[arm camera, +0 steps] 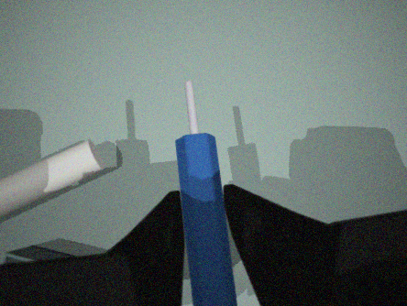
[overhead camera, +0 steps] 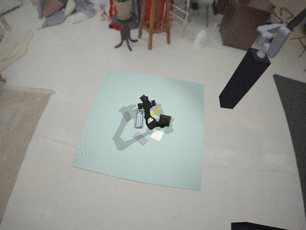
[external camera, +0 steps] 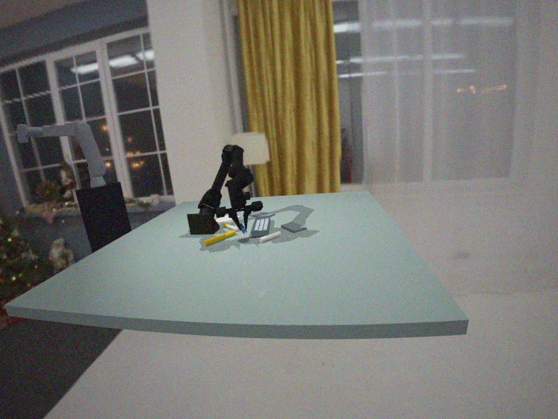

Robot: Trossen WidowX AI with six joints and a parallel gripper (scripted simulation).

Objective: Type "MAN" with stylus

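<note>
The stylus tip lies 4 cm to the right of my gripper tip and 2 cm ahead of it. From my gripper tip the other things lie so: M key (9 cm to the left, 7 cm ahead, 4 cm below); then blue stylus (1 cm to the right); then white cylinder (10 cm ahead, 4 cm below, 2 cm to the left).
</note>
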